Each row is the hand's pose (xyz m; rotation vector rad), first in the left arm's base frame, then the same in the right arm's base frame.
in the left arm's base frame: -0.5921 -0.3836 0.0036 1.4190 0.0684 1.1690
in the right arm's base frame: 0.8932 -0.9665 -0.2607 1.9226 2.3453 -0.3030
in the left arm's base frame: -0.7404 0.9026 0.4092 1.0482 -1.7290 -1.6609
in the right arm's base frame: 0.7987 0.1973 0.4302 -0.2954 0.1892 -0.9247
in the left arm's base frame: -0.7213 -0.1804 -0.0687 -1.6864 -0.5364 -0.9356
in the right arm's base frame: 0.8666 -0.8951 -0.0211 -1.3068 0.2181 1.5693
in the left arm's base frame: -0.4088 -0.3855 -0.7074 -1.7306 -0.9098 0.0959
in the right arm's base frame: 0.3212 -1.3915 -0.0833 -0.3126 0.1262 2.0706
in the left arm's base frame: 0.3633 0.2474 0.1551 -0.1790 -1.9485 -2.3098
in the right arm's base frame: 0.1010 -0.1991 -0.6033 -0.9093 -0.5320 -0.4215
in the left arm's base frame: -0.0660 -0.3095 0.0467 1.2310 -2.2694 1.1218
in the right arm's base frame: 0.5277 -0.7683 -0.5943 1.8188 0.0075 -0.2800
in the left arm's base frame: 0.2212 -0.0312 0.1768 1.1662 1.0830 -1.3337
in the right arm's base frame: 0.3113 -0.4182 -0.6808 -1.4236 2.3277 -1.3864
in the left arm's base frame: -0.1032 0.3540 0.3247 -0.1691 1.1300 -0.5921
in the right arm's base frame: 0.4946 -0.1144 -0.2940 1.5016 -2.5795 -0.7207
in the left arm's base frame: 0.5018 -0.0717 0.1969 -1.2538 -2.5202 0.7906
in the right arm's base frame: 0.1427 -0.3724 -0.9049 0.8491 -0.8803 1.2202
